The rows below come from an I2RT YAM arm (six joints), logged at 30 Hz.
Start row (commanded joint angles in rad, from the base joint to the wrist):
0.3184, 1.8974, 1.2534, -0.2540, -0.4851, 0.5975
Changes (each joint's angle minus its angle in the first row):
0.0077, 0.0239, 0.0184, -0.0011, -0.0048, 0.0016
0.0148, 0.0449, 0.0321, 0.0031, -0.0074, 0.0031
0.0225, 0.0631, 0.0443, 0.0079, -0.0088, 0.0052
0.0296, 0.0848, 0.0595, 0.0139, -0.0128, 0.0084
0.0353, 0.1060, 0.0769, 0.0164, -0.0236, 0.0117
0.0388, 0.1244, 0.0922, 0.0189, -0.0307, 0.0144
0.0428, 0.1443, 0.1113, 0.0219, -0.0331, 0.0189
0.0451, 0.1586, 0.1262, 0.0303, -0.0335, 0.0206
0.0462, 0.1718, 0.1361, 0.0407, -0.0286, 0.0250
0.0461, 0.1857, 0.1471, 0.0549, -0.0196, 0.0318
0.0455, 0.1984, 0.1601, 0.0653, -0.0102, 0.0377
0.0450, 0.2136, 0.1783, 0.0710, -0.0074, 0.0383
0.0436, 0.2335, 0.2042, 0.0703, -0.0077, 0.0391
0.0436, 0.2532, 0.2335, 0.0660, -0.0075, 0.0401
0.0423, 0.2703, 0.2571, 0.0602, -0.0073, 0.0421
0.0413, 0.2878, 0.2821, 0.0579, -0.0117, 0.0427
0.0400, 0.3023, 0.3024, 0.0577, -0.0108, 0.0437
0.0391, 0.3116, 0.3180, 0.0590, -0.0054, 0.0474
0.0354, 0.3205, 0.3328, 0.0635, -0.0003, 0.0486
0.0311, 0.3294, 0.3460, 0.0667, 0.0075, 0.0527
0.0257, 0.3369, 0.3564, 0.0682, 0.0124, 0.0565
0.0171, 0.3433, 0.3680, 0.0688, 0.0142, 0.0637
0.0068, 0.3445, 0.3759, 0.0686, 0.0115, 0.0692
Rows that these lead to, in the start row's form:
0.3261, 1.9213, 1.2718, -0.2551, -0.4899, 0.5991
0.3332, 1.9423, 1.2855, -0.2509, -0.4925, 0.6006
0.3409, 1.9605, 1.2977, -0.2461, -0.4939, 0.6027
0.3480, 1.9822, 1.3129, -0.2401, -0.4979, 0.6059
0.3537, 2.0034, 1.3303, -0.2376, -0.5087, 0.6092
0.3572, 2.0218, 1.3456, -0.2351, -0.5158, 0.6119
0.3612, 2.0417, 1.3647, -0.2321, -0.5182, 0.6164
0.3635, 2.0560, 1.3796, -0.2237, -0.5186, 0.6181
0.3646, 2.0692, 1.3895, -0.2133, -0.5137, 0.6225
0.3645, 2.0831, 1.4005, -0.1991, -0.5047, 0.6293
0.3639, 2.0958, 1.4135, -0.1887, -0.4953, 0.6352
0.3634, 2.1110, 1.4317, -0.1830, -0.4925, 0.6358
0.3620, 2.1309, 1.4576, -0.1837, -0.4928, 0.6366
0.3620, 2.1506, 1.4869, -0.1880, -0.4926, 0.6376
0.3607, 2.1677, 1.5105, -0.1938, -0.4924, 0.6396
0.3597, 2.1852, 1.5355, -0.1961, -0.4968, 0.6402
0.3584, 2.1997, 1.5558, -0.1963, -0.4959, 0.6412
0.3575, 2.2090, 1.5714, -0.1950, -0.4905, 0.6449
0.3538, 2.2179, 1.5862, -0.1905, -0.4854, 0.6461
0.3495, 2.2268, 1.5994, -0.1873, -0.4776, 0.6502
0.3441, 2.2343, 1.6098, -0.1858, -0.4727, 0.6540
0.3355, 2.2407, 1.6214, -0.1852, -0.4709, 0.6612
0.3252, 2.2419, 1.6293, -0.1854, -0.4736, 0.6667

